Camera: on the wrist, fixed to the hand. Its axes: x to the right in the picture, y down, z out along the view.
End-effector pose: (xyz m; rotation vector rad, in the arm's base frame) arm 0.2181 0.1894 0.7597 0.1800 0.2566 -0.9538
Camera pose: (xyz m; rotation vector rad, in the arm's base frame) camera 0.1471 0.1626 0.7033 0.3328 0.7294 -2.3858
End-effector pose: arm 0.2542 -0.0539 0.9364 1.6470 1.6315 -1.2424
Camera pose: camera 0.1959 0.0051 0.9818 -0.3941 -2.2919 1.1553
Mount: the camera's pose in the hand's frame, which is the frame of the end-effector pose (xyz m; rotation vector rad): -0.0016 -0.0758 -0.0565 0.1514 0.4050 -1.4522
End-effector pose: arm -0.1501 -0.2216 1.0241 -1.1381 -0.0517 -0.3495
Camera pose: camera -0.1819 -0.2999 1.0664 -0.6822 -0.5480 -1.8146
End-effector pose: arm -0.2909 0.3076 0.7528 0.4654 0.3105 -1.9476
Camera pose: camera -0.3494 0.3633 0.7037 -0.6804 -0.7420 2.5692
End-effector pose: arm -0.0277 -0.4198 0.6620 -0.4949 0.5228 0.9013
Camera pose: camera 0.0222 -0.4948 0.6333 -0.7418 0.4380 -0.6348
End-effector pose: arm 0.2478 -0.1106 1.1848 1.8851 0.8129 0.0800
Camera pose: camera 0.1861 -0.0490 1.1481 1.0097 2.3055 -0.5236
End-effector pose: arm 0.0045 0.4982 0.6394 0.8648 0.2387 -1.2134
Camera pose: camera -0.0479 0.5320 0.5683 1.0667 1.2662 -2.3828
